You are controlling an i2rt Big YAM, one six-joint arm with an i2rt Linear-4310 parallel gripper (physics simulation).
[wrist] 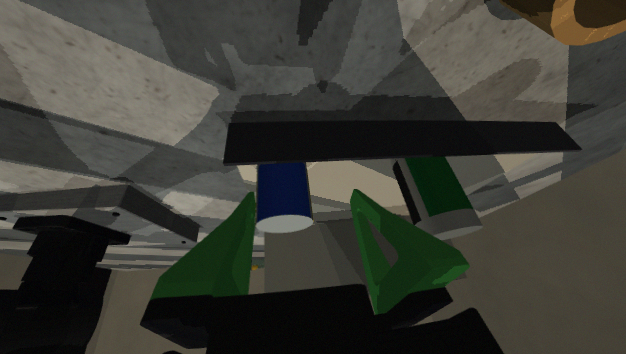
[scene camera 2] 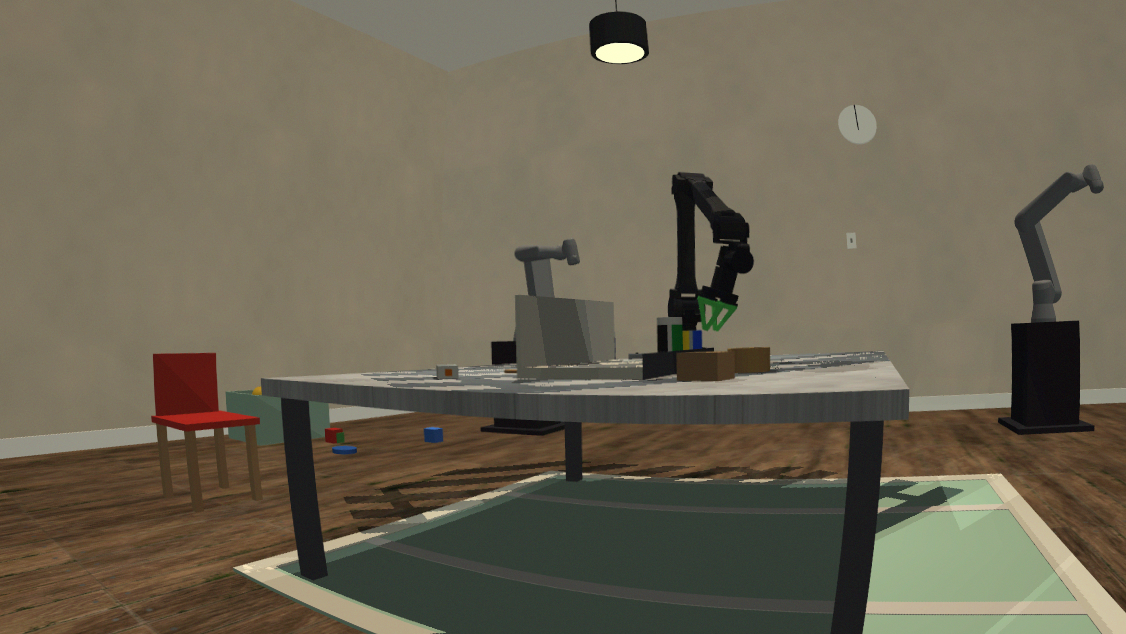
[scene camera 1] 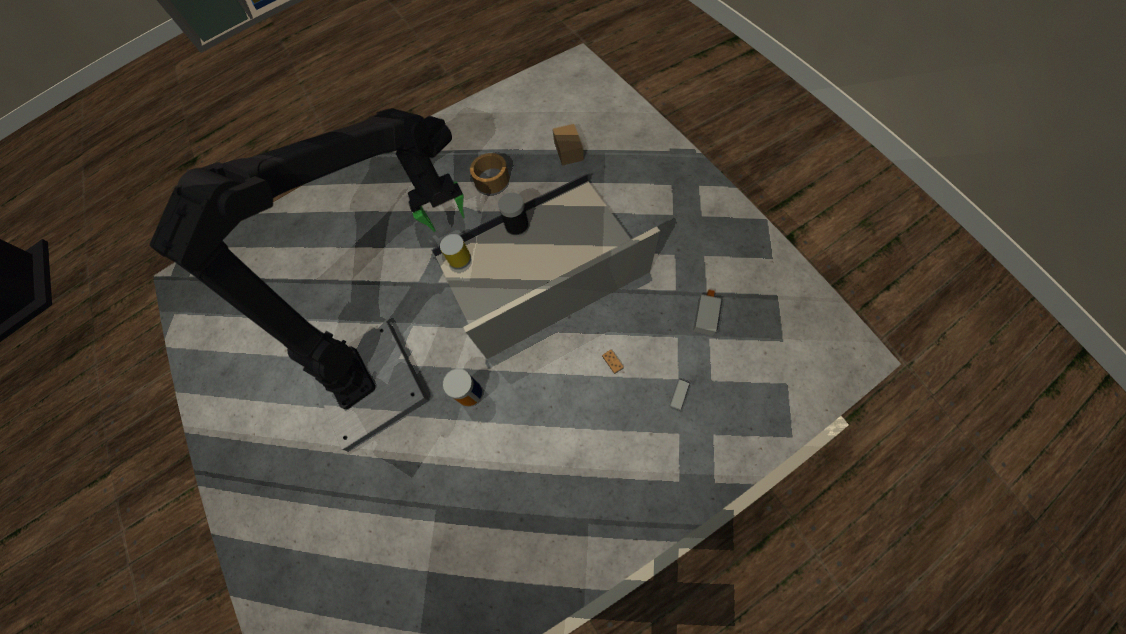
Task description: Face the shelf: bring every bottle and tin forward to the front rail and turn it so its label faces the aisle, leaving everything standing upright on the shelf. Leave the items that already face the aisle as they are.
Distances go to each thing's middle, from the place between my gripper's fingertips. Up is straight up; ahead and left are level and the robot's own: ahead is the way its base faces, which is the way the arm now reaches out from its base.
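Dark front rail [scene camera 2: 659, 364]: 30 mm to the right of my hand, 150 mm ahead of it, 70 mm below it. Shelf board [scene camera 1: 571, 229], from my hand: 130 mm ahead, 170 mm to the right, 80 mm below. Shelf [scene camera 1: 575, 252], from my hand: 130 mm ahead, 180 mm to the right, 10 mm below. My hand is 30 mm above the yellow and blue tin [wrist: 283, 203], 20 mm past it and 60 mm to the left of it.
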